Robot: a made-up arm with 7 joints. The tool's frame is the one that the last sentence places. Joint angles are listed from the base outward.
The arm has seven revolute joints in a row. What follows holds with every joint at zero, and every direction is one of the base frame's.
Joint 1 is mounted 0.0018 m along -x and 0.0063 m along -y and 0.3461 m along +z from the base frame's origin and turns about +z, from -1.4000 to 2.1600 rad.
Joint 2 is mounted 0.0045 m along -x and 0.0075 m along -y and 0.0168 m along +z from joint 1 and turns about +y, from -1.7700 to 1.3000 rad.
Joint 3 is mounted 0.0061 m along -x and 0.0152 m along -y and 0.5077 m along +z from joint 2 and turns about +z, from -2.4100 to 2.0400 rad.
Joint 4 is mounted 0.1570 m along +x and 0.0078 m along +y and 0.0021 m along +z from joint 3 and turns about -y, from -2.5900 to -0.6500 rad.
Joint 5 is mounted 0.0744 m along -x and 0.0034 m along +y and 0.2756 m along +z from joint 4 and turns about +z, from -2.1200 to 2.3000 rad.
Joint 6 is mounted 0.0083 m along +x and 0.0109 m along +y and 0.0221 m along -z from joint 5 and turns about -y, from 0.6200 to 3.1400 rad.
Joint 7 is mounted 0.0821 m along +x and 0.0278 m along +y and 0.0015 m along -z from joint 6 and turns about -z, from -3.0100 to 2.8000 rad.
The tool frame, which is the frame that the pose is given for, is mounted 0.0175 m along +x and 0.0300 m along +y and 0.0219 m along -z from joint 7; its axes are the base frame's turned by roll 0.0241, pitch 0.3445 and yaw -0.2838 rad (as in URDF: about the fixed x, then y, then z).
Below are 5 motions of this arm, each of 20 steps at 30 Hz.
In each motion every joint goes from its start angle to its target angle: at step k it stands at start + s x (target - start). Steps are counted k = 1, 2, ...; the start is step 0. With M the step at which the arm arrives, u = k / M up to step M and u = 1 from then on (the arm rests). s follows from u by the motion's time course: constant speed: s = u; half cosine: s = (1 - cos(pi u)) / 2; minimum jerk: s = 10 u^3 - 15 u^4 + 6 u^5.
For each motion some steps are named. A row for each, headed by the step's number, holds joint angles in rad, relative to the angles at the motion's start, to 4 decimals.
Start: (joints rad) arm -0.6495 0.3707 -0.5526 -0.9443 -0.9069 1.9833 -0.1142
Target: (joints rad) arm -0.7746 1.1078 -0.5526 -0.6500 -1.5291 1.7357 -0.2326
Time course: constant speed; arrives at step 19
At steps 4, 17, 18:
4: -0.0263 0.1552 0.0000 0.0620 -0.1310 -0.0521 -0.0249
17: -0.1119 0.6595 0.0000 0.2633 -0.5567 -0.2215 -0.1059
18: -0.1185 0.6983 0.0000 0.2788 -0.5895 -0.2346 -0.1122

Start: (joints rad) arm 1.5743 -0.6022 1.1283 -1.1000 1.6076 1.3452 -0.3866
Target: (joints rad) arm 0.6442 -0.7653 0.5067 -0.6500 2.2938 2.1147 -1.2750
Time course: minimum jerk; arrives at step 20
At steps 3, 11, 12, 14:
3: -0.0248 -0.0043 -0.0165 0.0120 0.0183 0.0205 -0.0236
11: -0.5517 -0.0967 -0.3687 0.2669 0.4070 0.4564 -0.5269
12: -0.6348 -0.1113 -0.4243 0.3072 0.4684 0.5252 -0.6064
14: -0.7784 -0.1365 -0.5202 0.3766 0.5743 0.6440 -0.7435

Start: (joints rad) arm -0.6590 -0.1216 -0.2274 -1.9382 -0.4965 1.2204 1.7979
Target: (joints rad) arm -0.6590 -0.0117 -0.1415 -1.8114 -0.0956 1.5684 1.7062
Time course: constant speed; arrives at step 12
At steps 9, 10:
9: 0.0000 0.0824 0.0644 0.0951 0.3007 0.2610 -0.0688
10: 0.0000 0.0916 0.0716 0.1057 0.3341 0.2900 -0.0764

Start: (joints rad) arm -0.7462 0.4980 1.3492 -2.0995 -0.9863 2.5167 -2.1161
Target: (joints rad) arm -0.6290 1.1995 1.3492 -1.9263 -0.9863 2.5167 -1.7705
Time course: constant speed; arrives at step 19
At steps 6, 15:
6: 0.0370 0.2215 0.0000 0.0547 0.0000 0.0000 0.1091
15: 0.0925 0.5538 0.0000 0.1367 0.0000 0.0000 0.2728

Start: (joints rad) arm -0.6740 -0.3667 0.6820 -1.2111 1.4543 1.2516 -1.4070
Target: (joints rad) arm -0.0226 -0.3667 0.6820 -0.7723 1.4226 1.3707 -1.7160
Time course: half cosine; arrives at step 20
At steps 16, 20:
16: 0.5892 0.0000 0.0000 0.3969 -0.0287 0.1077 -0.2795
20: 0.6514 0.0000 0.0000 0.4388 -0.0317 0.1191 -0.3090

